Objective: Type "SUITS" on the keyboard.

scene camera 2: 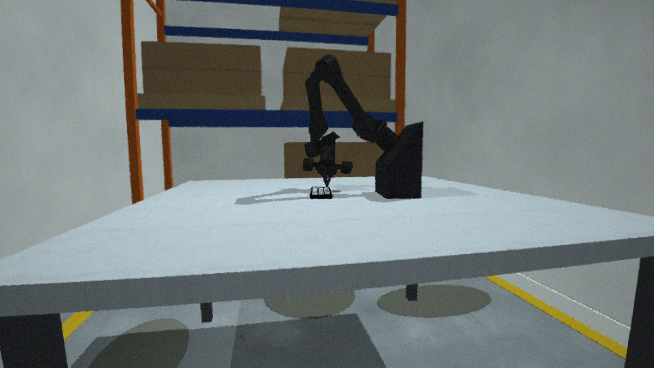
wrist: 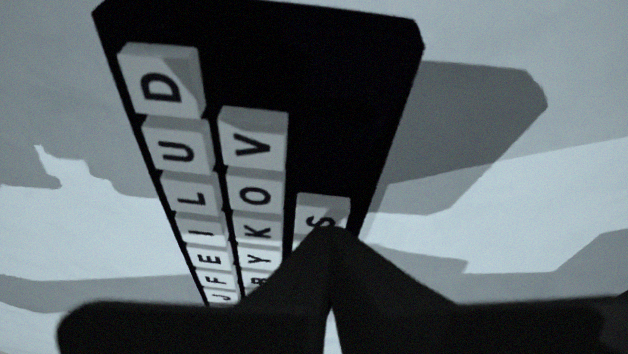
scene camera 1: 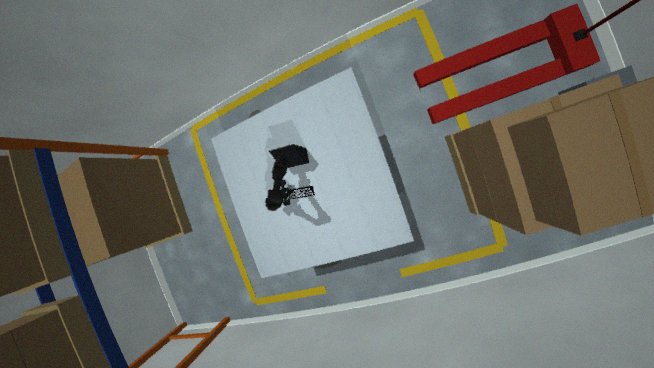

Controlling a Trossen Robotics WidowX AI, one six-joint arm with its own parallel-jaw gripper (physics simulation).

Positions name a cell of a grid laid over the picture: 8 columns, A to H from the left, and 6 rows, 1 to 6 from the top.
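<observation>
Through scene camera 2 I see my gripper (scene camera 2: E4). The wrist view gives me a black keyboard (wrist: D3), and there I find my gripper (wrist: E5) as well.
</observation>
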